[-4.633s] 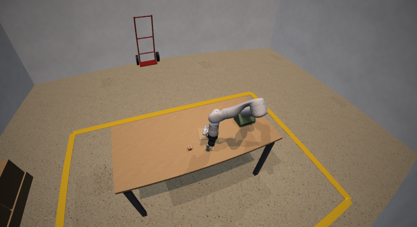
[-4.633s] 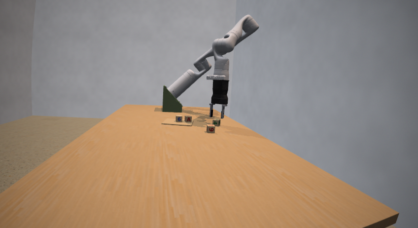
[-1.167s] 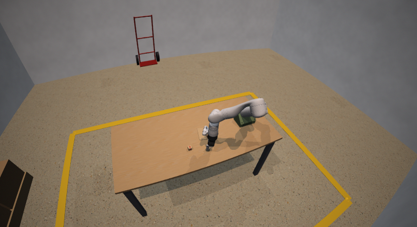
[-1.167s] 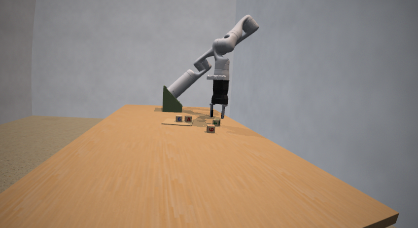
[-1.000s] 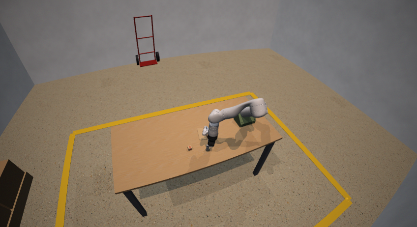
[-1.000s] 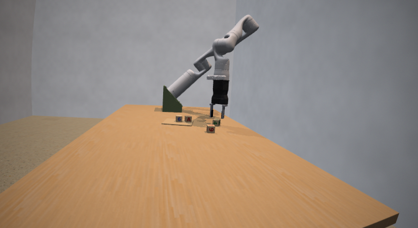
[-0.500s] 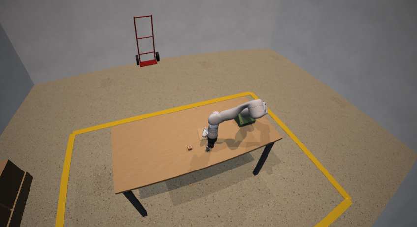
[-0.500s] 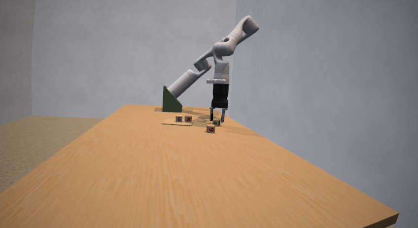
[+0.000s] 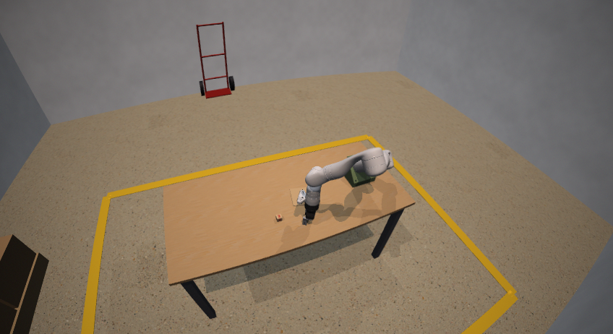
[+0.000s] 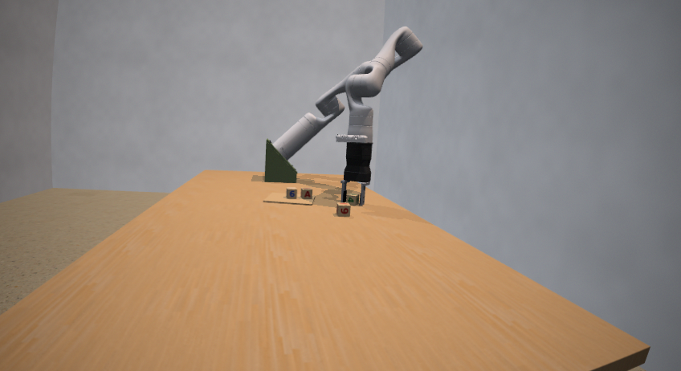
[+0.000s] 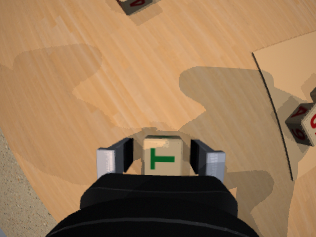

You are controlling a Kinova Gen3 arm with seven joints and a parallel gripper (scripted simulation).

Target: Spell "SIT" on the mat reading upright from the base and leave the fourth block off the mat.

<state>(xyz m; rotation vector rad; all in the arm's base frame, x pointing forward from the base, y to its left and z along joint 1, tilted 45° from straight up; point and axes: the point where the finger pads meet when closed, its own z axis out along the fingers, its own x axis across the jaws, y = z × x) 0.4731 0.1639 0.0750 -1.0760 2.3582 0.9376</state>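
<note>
My gripper is now 1 cm above the green-marked block. Round my hand: blue-marked block 7 cm behind, 17 cm to the right; then tan mat 7 cm behind, 17 cm to the right, 2 cm below; then E block 13 cm ahead, 7 cm to the right, 1 cm below.
</note>
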